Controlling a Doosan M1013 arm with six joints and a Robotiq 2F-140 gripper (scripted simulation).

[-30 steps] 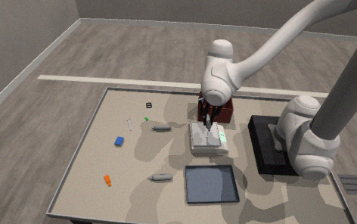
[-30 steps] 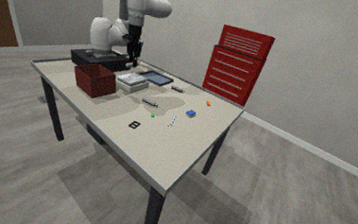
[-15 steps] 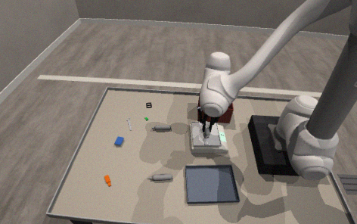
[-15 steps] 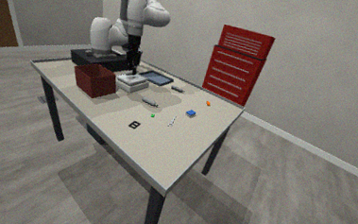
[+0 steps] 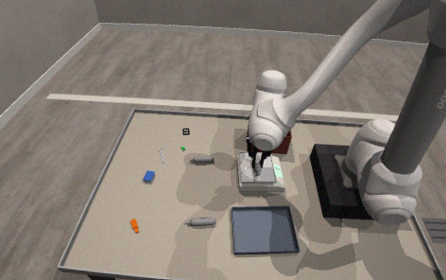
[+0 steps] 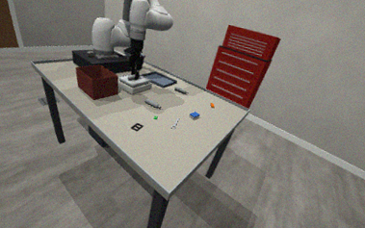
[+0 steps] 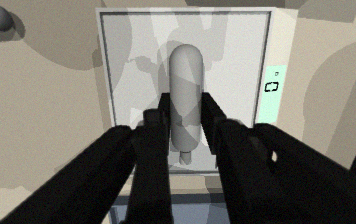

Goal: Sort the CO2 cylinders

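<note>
My gripper is now 50 mm above the scale plate. The rest, counted from my hand: blue-grey tray: 270 mm to the left, 90 mm below, 20 mm behind; red scrap bin: 220 mm to the right, 70 mm below, 70 mm behind; white scale: 60 mm below, 10 mm behind.
</note>
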